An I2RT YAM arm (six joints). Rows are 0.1 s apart.
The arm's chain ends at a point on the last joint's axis. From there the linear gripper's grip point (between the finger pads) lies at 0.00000 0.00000 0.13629 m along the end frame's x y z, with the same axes.
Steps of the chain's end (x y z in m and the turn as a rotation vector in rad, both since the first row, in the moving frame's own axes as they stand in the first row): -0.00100, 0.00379, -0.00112, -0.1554, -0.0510, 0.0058; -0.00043, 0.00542, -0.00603, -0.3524, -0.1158, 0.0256; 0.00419, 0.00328, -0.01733, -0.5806, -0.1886, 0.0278; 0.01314, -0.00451, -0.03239, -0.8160, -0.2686, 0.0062; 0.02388, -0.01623, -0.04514, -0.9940, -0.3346, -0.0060
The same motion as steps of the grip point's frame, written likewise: -0.00798, 0.02485, -0.00294, -0.1554, -0.0510, 0.0058; -0.01646, 0.05215, -0.01530, -0.3524, -0.1158, 0.0256; -0.02101, 0.07723, -0.04194, -0.5806, -0.1886, 0.0278; -0.01945, 0.09341, -0.07966, -0.8160, -0.2686, 0.0062; -0.01344, 0.09586, -0.11347, -0.9940, -0.3346, -0.0060
